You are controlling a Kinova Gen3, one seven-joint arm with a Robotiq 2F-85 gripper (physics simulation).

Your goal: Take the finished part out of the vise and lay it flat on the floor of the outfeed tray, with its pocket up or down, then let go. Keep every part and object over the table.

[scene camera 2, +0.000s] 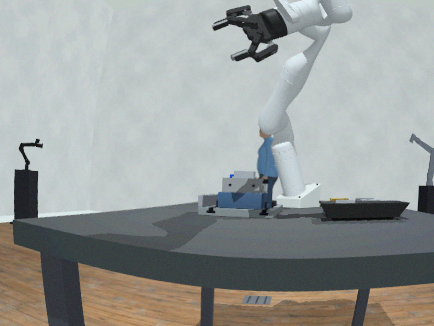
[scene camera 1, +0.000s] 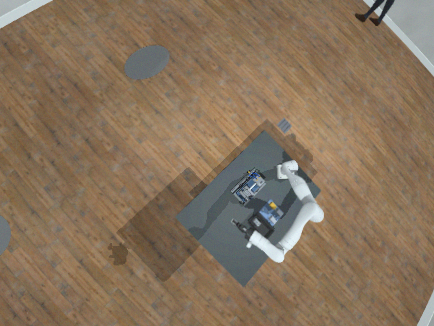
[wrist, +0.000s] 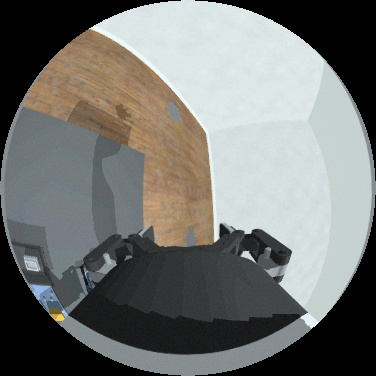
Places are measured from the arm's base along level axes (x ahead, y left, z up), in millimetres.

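Pixels of known places: gripper, fingertip midpoint: [scene camera 2: 221,42] [scene camera 1: 232,221] [wrist: 186,232]; arm's base at its link origin: [scene camera 2: 295,191].
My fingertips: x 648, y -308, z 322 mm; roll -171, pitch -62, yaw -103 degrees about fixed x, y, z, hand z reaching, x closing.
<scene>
For each thing: its top centre in the pictures, then the offset to it from my fingertips. "pt": a spot on its surface instead.
- vise at its top centre: [scene camera 2: 247,177] [scene camera 1: 251,187] dy +89, dx -319, dz -281 mm
- blue holder at a spot on its surface: [scene camera 1: 267,215] pt dy +384, dx -194, dz -372 mm
- yellow piece at its top centre: [scene camera 2: 339,198] [scene camera 1: 273,206] dy +375, dx -295, dz -336 mm
The vise [scene camera 1: 244,192] [scene camera 2: 243,200] stands on the table with its blue body and grey jaws; a sliver of it shows behind a finger in the wrist view [wrist: 88,280]. A light grey block, seemingly the part [scene camera 1: 253,185] [scene camera 2: 244,174], sits in the vise and shows above the jaws. The dark outfeed tray [scene camera 1: 265,231] [scene camera 2: 364,210] stands beside the vise. A light grey piece with a rectangular outline [wrist: 31,263] lies in it. My gripper [scene camera 1: 234,221] [scene camera 2: 226,41] [wrist: 186,232] is open and empty, high above the table, tilted sideways, away from the vise.
A blue holder [scene camera 1: 267,215] [wrist: 41,292] with a yellow piece [scene camera 1: 272,204] [scene camera 2: 339,199] [wrist: 58,314] adjoins the dark tray. The arm's base [scene camera 1: 287,170] [scene camera 2: 298,197] stands behind the vise. The table's edge [scene camera 2: 280,272] curves along the front.
</scene>
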